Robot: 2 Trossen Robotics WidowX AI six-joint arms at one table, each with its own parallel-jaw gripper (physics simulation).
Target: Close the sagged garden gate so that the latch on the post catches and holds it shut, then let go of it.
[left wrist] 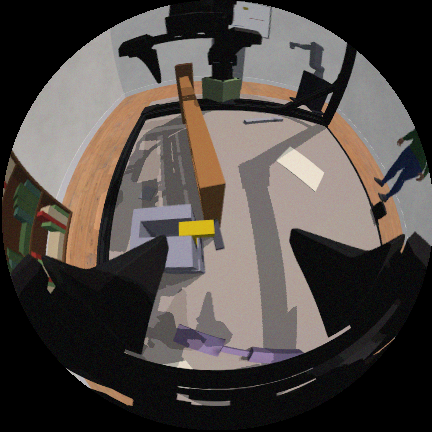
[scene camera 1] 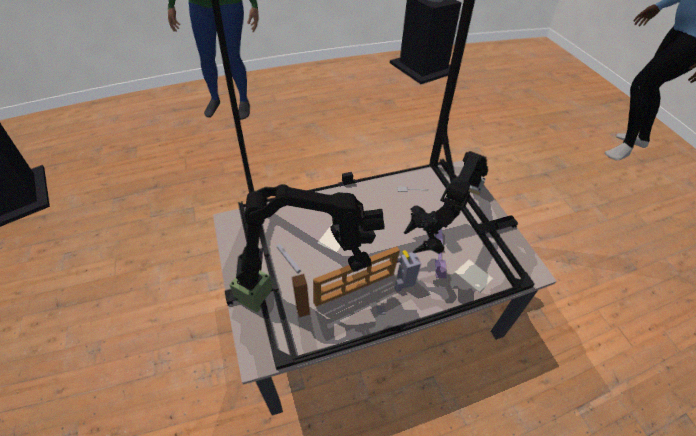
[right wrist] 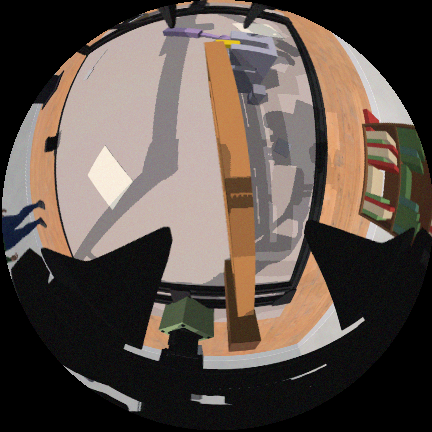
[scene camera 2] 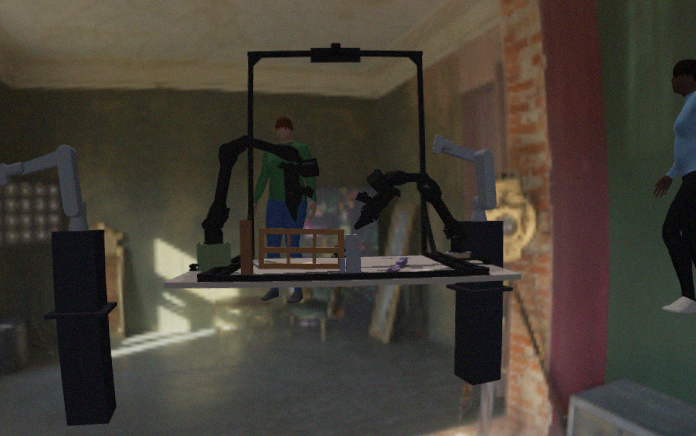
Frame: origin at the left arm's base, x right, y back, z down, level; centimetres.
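Where they show: left gripper, fingertip midpoint: (left wrist: 230,239) (scene camera 1: 408,242) (right wrist: 207,24) (scene camera 2: 355,228); right gripper, fingertip midpoint: (left wrist: 189,77) (right wrist: 240,230) (scene camera 2: 295,220); left arm's base, link origin: (scene camera 1: 473,181) (scene camera 2: 456,252); right arm's base, link origin: (left wrist: 221,77) (scene camera 1: 249,279) (right wrist: 184,334) (scene camera 2: 213,243).
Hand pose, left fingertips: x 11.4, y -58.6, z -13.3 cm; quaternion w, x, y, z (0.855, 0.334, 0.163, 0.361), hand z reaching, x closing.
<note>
Things, the pixels of their top centre, and the offset from my left fingertips. "spot": a spot on its surface instead.
- orange-brown lattice gate, top centre: (right wrist: 281,145) (left wrist: 163,107) (scene camera 1: 370,268) (scene camera 2: 310,227) dy -16.6, dx +7.3, dz -0.8 cm
- brown post, surface spot: (scene camera 1: 301,296) spot: dy -34.8, dx +23.0, dz +2.6 cm
- grey latch post, surface spot: (right wrist: 260,55) spot: dy -7.2, dx -1.8, dz +2.9 cm
- yellow latch piece, surface spot: (left wrist: 196,228) (right wrist: 226,41) (scene camera 1: 406,253) spot: dy -2.9, dx -0.5, dz +2.5 cm
- purple object, top centre: (left wrist: 243,357) (right wrist: 205,29) (scene camera 2: 397,260) (scene camera 1: 440,249) dy +13.3, dx -10.2, dz +12.9 cm
- cream sheet, top centre: (right wrist: 106,177) (left wrist: 302,166) (scene camera 1: 334,237) dy +1.2, dx +30.2, dz +16.0 cm
- grey bar, top centre: (left wrist: 264,118) (scene camera 1: 288,257) dy -16.5, dx +41.0, dz +15.1 cm
- pale sheet, top centre: (right wrist: 258,28) (scene camera 1: 474,275) dy +9.9, dx -25.8, dz +16.0 cm
The orange-brown lattice gate (scene camera 1: 317,292) (scene camera 2: 314,249) (left wrist: 202,150) (right wrist: 235,140) stands upright between the brown post (scene camera 1: 301,296) (scene camera 2: 246,246) and the grey latch post (scene camera 1: 410,272) (scene camera 2: 353,254) (right wrist: 260,55). Its free end is beside the latch post, near the yellow latch piece (scene camera 1: 405,254) (left wrist: 196,228) (right wrist: 228,43). Whether the latch has caught cannot be told. My right gripper (right wrist: 240,230) is open and empty, a little above the gate's top rail. My left gripper (scene camera 1: 411,241) (left wrist: 230,239) is open and empty, above and to the right of the latch post in scene camera 1.
A purple object (scene camera 1: 440,268) (left wrist: 200,340) lies right of the latch post in scene camera 1. A cream sheet (left wrist: 301,169) (right wrist: 109,175), a grey bar (scene camera 1: 288,258) and a pale sheet (scene camera 1: 475,275) lie on the table. Black frame rails border it.
</note>
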